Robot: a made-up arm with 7 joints.
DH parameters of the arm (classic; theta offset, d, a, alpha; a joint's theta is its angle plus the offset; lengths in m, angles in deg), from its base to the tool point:
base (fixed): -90 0.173 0 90
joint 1: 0 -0.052 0.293 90
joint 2: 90 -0.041 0.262 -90
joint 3: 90 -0.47 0.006 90
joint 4: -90 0.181 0.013 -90
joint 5: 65.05 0 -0.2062 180
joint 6: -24.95 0.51 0.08 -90
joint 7: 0 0.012 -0.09 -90
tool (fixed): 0 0.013 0 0
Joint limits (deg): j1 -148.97..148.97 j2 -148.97..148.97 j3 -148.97..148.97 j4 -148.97..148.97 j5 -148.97..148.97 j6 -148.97..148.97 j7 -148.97..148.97
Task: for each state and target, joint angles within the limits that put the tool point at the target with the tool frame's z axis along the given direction. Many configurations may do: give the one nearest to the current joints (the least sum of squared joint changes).
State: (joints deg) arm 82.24 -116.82 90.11 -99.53 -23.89 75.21 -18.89
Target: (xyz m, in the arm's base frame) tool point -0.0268 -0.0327 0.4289 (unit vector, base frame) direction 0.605 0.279 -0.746
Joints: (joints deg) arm 69.83 -146.48 129.58 -96.00 -50.54 75.39 3.67
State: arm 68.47 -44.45 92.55 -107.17 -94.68 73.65 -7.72
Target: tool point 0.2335 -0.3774 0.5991 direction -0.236 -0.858 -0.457
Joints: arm 12.33 -14.51 58.92 -134.26 -101.58 83.26 19.07
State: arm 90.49 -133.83 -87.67 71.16 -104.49 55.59 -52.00
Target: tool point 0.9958 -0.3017 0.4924 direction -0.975 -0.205 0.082
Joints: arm 60.96 -88.91 -74.04 89.99 -88.29 54.03 -13.61
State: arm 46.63 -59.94 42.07 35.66 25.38 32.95 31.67
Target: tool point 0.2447 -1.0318 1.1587 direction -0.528 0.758 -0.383
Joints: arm 32.53 -41.46 44.82 80.22 22.30 28.37 -3.25
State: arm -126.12 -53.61 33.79 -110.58 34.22 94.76 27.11
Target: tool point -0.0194 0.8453 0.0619 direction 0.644 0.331 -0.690
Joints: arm -146.35 -81.12 -23.75 -70.98 58.44 100.03 27.59
